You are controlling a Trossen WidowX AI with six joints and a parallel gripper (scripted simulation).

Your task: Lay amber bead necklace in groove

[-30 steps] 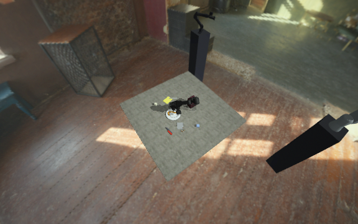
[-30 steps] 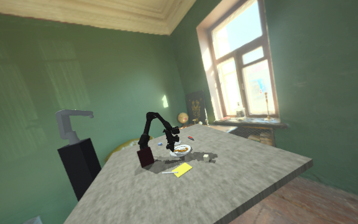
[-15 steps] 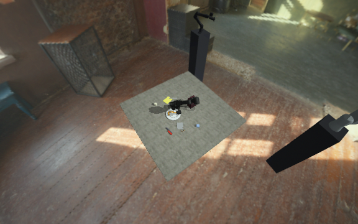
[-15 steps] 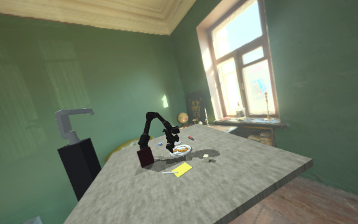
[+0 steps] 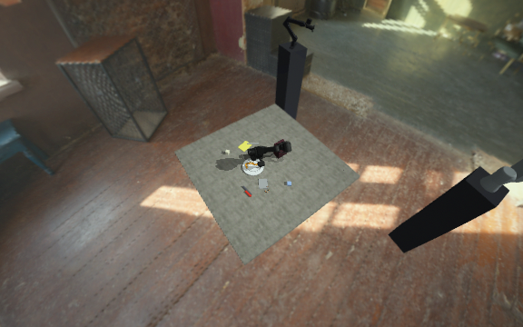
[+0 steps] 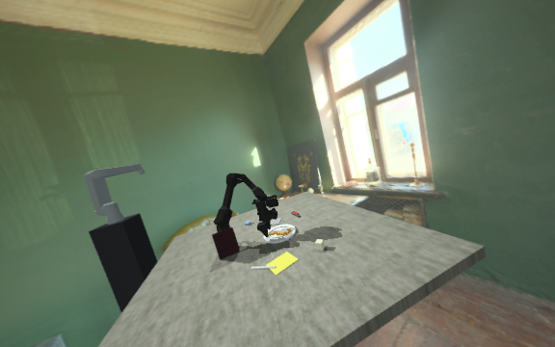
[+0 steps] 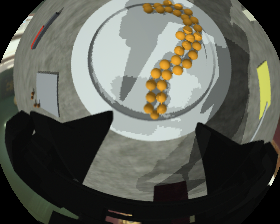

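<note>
Right now my gripper tip is 6 cm short of the board, 1 cm to the left of it and 2 cm above it. From my gripper tip the other things lie so: grey square: 8 cm ahead, 20 cm to the left, 2 cm below; white stick: 7 cm behind, 26 cm to the right, 2 cm below; yellow card: 2 cm ahead, 27 cm to the right, 2 cm below.
</note>
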